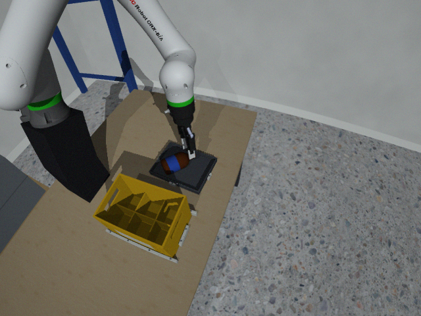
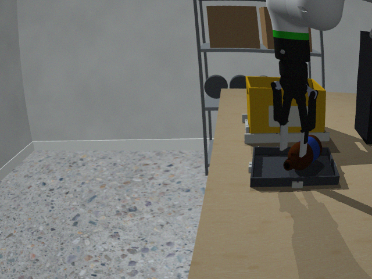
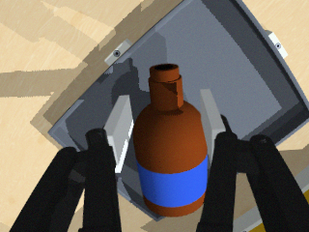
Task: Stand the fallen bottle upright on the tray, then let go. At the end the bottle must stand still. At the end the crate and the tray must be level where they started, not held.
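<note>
Right now my hand is 40 mm past the brown bottle, 30 mm to the left of it and 60 mm above it. Also, from my hand: dark grey tray: 20 mm behind, 40 mm to the right, 90 mm below; then yellow crate: 80 mm behind, 330 mm to the right, 20 mm below.
</note>
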